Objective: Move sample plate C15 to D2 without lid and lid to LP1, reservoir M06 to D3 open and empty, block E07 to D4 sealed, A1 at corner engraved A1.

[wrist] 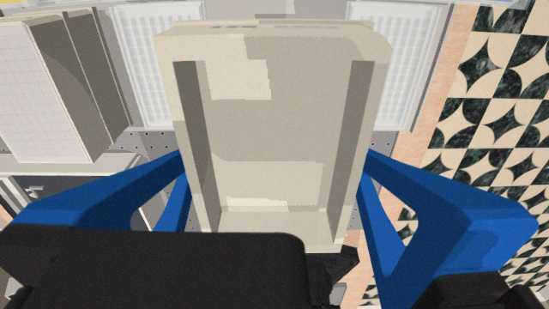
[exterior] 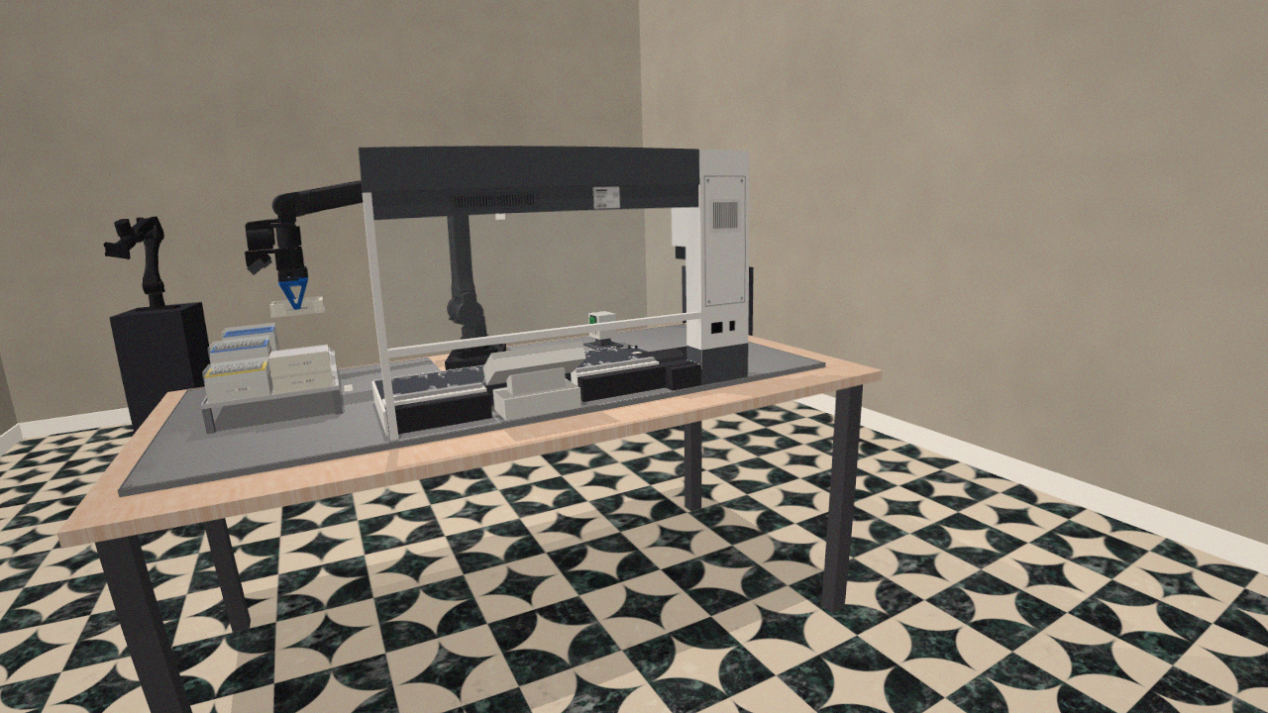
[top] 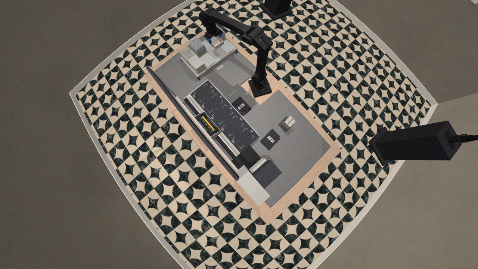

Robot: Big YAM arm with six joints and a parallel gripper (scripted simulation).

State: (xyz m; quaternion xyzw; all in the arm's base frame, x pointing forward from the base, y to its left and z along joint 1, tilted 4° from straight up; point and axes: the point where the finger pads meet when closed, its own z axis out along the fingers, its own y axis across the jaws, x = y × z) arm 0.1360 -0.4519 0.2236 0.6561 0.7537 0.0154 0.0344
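Right now the cream one-well reservoir is 10 mm below my hand. From my hand the other things lie so: clear plate lid 150 mm below, 110 mm ahead, 10 mm to the left; shelf label 220 mm below, 100 mm to the left, 40 mm ahead; shelf 170 mm below, 60 mm to the right, 60 mm ahead.
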